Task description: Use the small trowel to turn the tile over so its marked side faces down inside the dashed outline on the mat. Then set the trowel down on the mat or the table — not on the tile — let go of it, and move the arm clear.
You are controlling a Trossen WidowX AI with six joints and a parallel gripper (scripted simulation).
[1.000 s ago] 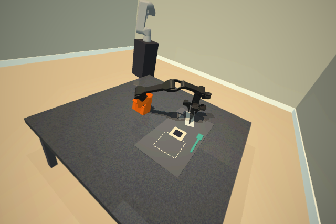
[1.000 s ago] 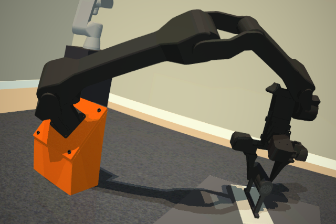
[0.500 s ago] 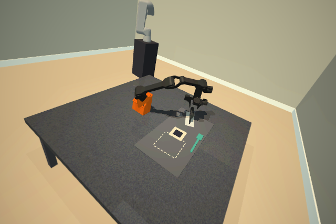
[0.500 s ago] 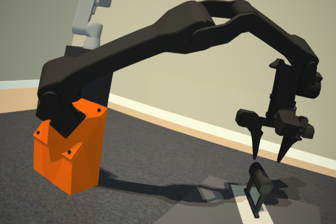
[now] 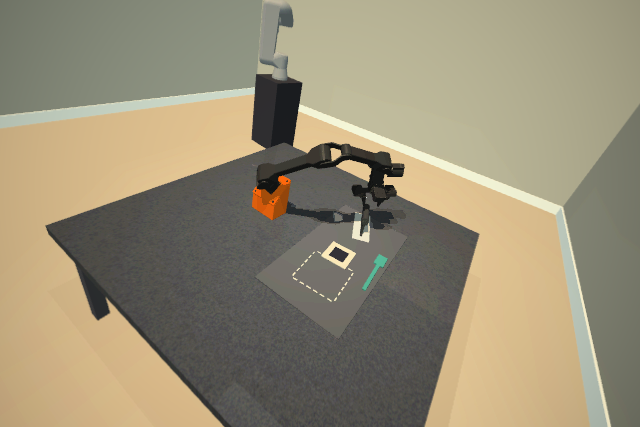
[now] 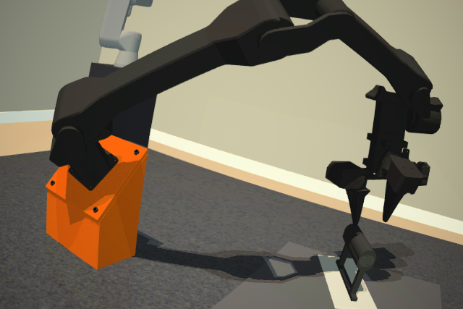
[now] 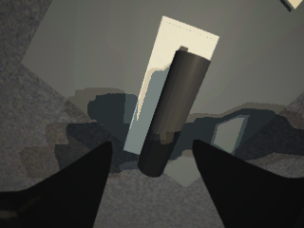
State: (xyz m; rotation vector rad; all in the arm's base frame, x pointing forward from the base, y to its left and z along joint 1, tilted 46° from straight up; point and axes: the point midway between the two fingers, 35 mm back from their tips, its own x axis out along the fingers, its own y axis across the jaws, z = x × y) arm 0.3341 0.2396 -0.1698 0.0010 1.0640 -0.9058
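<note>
The dark handled tool is 70 mm below my gripper tip, 30 mm to the right of it and 10 mm ahead of it. Also, from my gripper tip: grey mat: 230 mm to the right, 130 mm below, 60 mm ahead; cream tile: 250 mm to the right, 110 mm below, 50 mm ahead; teal trowel: 190 mm to the right, 190 mm ahead, 110 mm below.
</note>
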